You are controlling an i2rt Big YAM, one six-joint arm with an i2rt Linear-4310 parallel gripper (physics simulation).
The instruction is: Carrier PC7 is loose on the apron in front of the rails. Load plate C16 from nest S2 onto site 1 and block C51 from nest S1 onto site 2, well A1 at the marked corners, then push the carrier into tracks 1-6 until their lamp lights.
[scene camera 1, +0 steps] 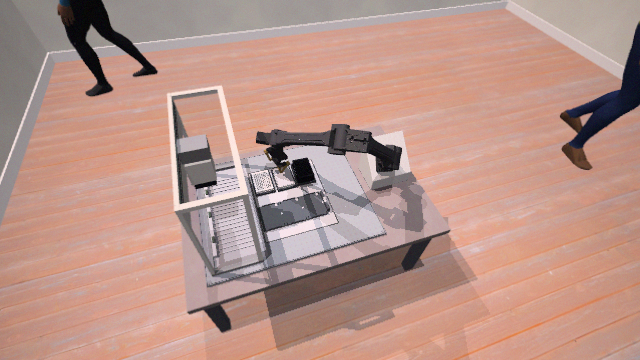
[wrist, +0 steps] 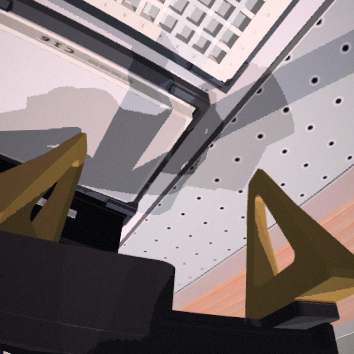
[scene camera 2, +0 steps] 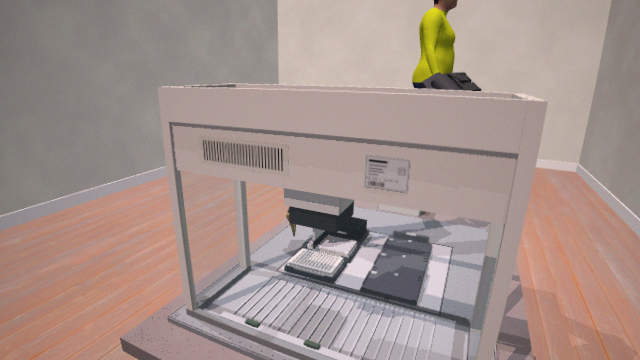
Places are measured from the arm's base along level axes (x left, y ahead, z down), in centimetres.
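Where they show: gripper, fingertip midpoint: (scene camera 1: pixel 276 166) (wrist: pixel 172 158) (scene camera 2: pixel 310 237).
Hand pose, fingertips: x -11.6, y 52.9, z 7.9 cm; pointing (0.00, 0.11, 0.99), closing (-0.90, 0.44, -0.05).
Note:
Each offset is from my fingertips to the top centre of the thing. Level surfaces: height alone.
Plate C16 @(dx +5.8, dy -3.0, dz +1.4 cm) (scene camera 1: pixel 284 180) (scene camera 2: pixel 338 246) (wrist: pixel 55 72) sits in the middle nest; its label shows upside down in the wrist view. A white multi-well block @(dx +6.9, dy +7.8, dz +1.4 cm) (scene camera 1: pixel 262 181) (scene camera 2: pixel 316 262) (wrist: pixel 195 25) sits in the nest nearest the rails; its label is not readable. The dark carrier @(dx +26.2, dy -5.0, dz +1.0 cm) (scene camera 1: pixel 292 212) (scene camera 2: pixel 397 270) lies flat on the apron in front of the rails (scene camera 1: pixel 234 234) (scene camera 2: pixel 300 312), with no labware on it. My gripper (scene camera 1: pixel 276 162) (wrist: pixel 172 158) is open and empty above C16, its fingers apart over the plate's end and the board beyond. One finger shows in scene camera 2.
A black box-like rack (scene camera 1: pixel 303 171) (scene camera 2: pixel 357 227) stands in the nest beside C16, on the arm-base side. A tall pale frame (scene camera 1: pixel 233 145) (scene camera 2: pixel 350 115) surrounds the rails. A grey head (scene camera 1: pixel 196 159) (scene camera 2: pixel 318 200) hangs inside it. A perforated board @(dz +4.0 cm) (scene camera 1: pixel 357 215) (wrist: pixel 225 200) lies under the nests.

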